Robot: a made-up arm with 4 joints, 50 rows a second.
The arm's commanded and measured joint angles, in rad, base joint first. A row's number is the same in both.
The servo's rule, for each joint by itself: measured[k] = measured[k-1] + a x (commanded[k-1-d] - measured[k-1]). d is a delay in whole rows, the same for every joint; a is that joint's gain. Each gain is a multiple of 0.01, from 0.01 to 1. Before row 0 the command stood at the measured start. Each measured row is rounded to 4 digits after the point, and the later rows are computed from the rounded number. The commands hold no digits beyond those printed.
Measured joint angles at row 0:
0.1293, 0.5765, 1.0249, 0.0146
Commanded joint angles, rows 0 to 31:
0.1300, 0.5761, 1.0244, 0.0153
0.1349, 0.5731, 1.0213, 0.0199
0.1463, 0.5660, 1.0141, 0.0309
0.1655, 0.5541, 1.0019, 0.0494
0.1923, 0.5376, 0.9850, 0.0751
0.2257, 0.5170, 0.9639, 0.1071
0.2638, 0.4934, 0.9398, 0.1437
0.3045, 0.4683, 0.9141, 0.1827
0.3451, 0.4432, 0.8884, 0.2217
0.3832, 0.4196, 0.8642, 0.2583
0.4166, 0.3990, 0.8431, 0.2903
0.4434, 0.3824, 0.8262, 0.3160
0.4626, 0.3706, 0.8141, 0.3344
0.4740, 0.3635, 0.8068, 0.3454
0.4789, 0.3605, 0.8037, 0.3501
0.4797, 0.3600, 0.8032, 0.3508
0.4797, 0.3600, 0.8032, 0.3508
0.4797, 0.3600, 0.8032, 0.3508
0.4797, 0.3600, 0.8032, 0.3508
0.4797, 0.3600, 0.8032, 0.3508
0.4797, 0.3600, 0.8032, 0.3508
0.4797, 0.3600, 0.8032, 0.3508
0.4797, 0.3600, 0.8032, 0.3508
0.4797, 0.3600, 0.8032, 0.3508
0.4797, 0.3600, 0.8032, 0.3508
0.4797, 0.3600, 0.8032, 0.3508
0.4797, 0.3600, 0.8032, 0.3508
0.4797, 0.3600, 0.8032, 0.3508
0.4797, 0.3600, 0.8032, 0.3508
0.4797, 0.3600, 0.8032, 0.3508
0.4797, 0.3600, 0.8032, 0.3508
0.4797, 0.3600, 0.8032, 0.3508
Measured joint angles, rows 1 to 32:
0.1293, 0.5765, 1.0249, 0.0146
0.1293, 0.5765, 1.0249, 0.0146
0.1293, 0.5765, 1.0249, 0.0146
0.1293, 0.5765, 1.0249, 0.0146
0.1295, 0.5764, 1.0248, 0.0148
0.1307, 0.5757, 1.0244, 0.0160
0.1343, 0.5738, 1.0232, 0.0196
0.1415, 0.5699, 1.0206, 0.0268
0.1532, 0.5634, 1.0163, 0.0384
0.1699, 0.5541, 1.0100, 0.0549
0.1915, 0.5420, 1.0016, 0.0762
0.2175, 0.5273, 0.9911, 0.1018
0.2468, 0.5105, 0.9788, 0.1306
0.2782, 0.4923, 0.9650, 0.1612
0.3100, 0.4736, 0.9504, 0.1922
0.3407, 0.4554, 0.9355, 0.2219
0.3687, 0.4384, 0.9209, 0.2489
0.3929, 0.4234, 0.9072, 0.2721
0.4127, 0.4108, 0.8948, 0.2908
0.4281, 0.4006, 0.8838, 0.3052
0.4400, 0.3925, 0.8741, 0.3161
0.4491, 0.3860, 0.8656, 0.3244
0.4561, 0.3808, 0.8581, 0.3307
0.4615, 0.3766, 0.8515, 0.3355
0.4657, 0.3733, 0.8457, 0.3392
0.4689, 0.3706, 0.8406, 0.3420
0.4714, 0.3685, 0.8361, 0.3441
0.4733, 0.3668, 0.8322, 0.3457
0.4748, 0.3654, 0.8287, 0.3469
0.4759, 0.3643, 0.8256, 0.3478
0.4768, 0.3634, 0.8229, 0.3485
0.4775, 0.3627, 0.8205, 0.3491
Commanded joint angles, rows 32 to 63:
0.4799, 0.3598, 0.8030, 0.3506
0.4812, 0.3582, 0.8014, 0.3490
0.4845, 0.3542, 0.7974, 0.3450
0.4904, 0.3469, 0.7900, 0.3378
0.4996, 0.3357, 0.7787, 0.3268
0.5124, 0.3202, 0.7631, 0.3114
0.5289, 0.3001, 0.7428, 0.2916
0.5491, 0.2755, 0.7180, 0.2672
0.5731, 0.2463, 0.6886, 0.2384
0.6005, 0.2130, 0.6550, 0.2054
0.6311, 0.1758, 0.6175, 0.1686
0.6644, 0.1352, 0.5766, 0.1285
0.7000, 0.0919, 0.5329, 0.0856
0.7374, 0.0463, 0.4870, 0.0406
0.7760, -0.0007, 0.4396, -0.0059
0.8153, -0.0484, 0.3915, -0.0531
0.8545, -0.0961, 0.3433, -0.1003
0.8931, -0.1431, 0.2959, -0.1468
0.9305, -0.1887, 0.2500, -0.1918
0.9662, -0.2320, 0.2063, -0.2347
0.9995, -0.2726, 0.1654, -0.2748
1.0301, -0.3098, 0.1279, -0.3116
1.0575, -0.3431, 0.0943, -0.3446
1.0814, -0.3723, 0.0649, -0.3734
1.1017, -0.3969, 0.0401, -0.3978
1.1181, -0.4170, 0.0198, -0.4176
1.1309, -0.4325, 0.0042, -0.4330
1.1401, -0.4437, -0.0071, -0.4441
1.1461, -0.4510, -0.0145, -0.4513
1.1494, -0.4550, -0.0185, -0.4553
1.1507, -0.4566, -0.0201, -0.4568
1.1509, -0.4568, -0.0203, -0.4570
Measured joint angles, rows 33 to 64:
0.4780, 0.3622, 0.8184, 0.3495
0.4784, 0.3618, 0.8166, 0.3498
0.4787, 0.3614, 0.8150, 0.3500
0.4789, 0.3611, 0.8136, 0.3502
0.4791, 0.3608, 0.8123, 0.3503
0.4796, 0.3603, 0.8110, 0.3500
0.4807, 0.3591, 0.8094, 0.3488
0.4829, 0.3567, 0.8071, 0.3462
0.4867, 0.3525, 0.8037, 0.3415
0.4926, 0.3460, 0.7988, 0.3343
0.5009, 0.3368, 0.7921, 0.3241
0.5120, 0.3245, 0.7832, 0.3104
0.5261, 0.3089, 0.7718, 0.2931
0.5432, 0.2897, 0.7578, 0.2721
0.5634, 0.2669, 0.7410, 0.2473
0.5866, 0.2406, 0.7213, 0.2188
0.6127, 0.2109, 0.6987, 0.1868
0.6414, 0.1780, 0.6733, 0.1517
0.6724, 0.1423, 0.6453, 0.1139
0.7053, 0.1042, 0.6148, 0.0738
0.7396, 0.0641, 0.5822, 0.0320
0.7749, 0.0227, 0.5478, -0.0109
0.8107, -0.0196, 0.5121, -0.0543
0.8465, -0.0621, 0.4754, -0.0976
0.8817, -0.1042, 0.4382, -0.1401
0.9158, -0.1453, 0.4010, -0.1813
0.9484, -0.1849, 0.3642, -0.2205
0.9790, -0.2224, 0.3283, -0.2572
1.0072, -0.2573, 0.2937, -0.2909
1.0327, -0.2892, 0.2608, -0.3213
1.0553, -0.3179, 0.2300, -0.3481
1.0748, -0.3431, 0.2015, -0.3711

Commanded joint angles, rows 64 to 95:
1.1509, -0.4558, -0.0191, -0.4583
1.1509, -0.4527, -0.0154, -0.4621
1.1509, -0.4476, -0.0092, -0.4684
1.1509, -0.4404, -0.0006, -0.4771
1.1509, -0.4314, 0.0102, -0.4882
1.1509, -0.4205, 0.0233, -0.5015
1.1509, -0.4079, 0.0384, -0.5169
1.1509, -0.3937, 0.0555, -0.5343
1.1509, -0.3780, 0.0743, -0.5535
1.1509, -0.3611, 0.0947, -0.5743
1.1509, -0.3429, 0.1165, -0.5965
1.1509, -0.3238, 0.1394, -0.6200
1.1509, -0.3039, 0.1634, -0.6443
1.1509, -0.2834, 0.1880, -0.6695
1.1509, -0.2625, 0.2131, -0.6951
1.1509, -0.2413, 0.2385, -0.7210
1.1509, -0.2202, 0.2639, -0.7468
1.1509, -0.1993, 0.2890, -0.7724
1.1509, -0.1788, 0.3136, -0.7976
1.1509, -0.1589, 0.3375, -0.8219
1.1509, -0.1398, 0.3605, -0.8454
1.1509, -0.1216, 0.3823, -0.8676
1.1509, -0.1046, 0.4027, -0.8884
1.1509, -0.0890, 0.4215, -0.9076
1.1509, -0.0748, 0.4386, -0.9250
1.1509, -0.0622, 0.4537, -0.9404
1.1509, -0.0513, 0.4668, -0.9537
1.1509, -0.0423, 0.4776, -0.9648
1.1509, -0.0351, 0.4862, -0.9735
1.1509, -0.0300, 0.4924, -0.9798
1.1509, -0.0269, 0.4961, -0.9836
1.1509, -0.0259, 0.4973, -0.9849
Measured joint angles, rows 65 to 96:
1.0912, -0.3647, 0.1756, -0.3903
1.1046, -0.3828, 0.1523, -0.4059
1.1152, -0.3976, 0.1316, -0.4181
1.1234, -0.4094, 0.1134, -0.4274
1.1297, -0.4187, 0.0975, -0.4348
1.1346, -0.4255, 0.0840, -0.4414
1.1383, -0.4299, 0.0728, -0.4479
1.1412, -0.4320, 0.0640, -0.4549
1.1434, -0.4319, 0.0575, -0.4629
1.1451, -0.4296, 0.0534, -0.4722
1.1464, -0.4253, 0.0516, -0.4829
1.1474, -0.4190, 0.0521, -0.4952
1.1482, -0.4108, 0.0548, -0.5092
1.1488, -0.4009, 0.0596, -0.5248
1.1493, -0.3893, 0.0664, -0.5420
1.1497, -0.3762, 0.0752, -0.5607
1.1500, -0.3617, 0.0858, -0.5808
1.1502, -0.3460, 0.0981, -0.6021
1.1504, -0.3293, 0.1119, -0.6244
1.1505, -0.3117, 0.1271, -0.6476
1.1506, -0.2934, 0.1435, -0.6714
1.1507, -0.2746, 0.1610, -0.6956
1.1507, -0.2554, 0.1793, -0.7201
1.1507, -0.2361, 0.1983, -0.7445
1.1507, -0.2168, 0.2178, -0.7687
1.1507, -0.1978, 0.2375, -0.7924
1.1507, -0.1792, 0.2573, -0.8154
1.1507, -0.1612, 0.2770, -0.8375
1.1507, -0.1439, 0.2964, -0.8585
1.1507, -0.1276, 0.3153, -0.8782
1.1507, -0.1123, 0.3335, -0.8963
1.1507, -0.0983, 0.3508, -0.9127

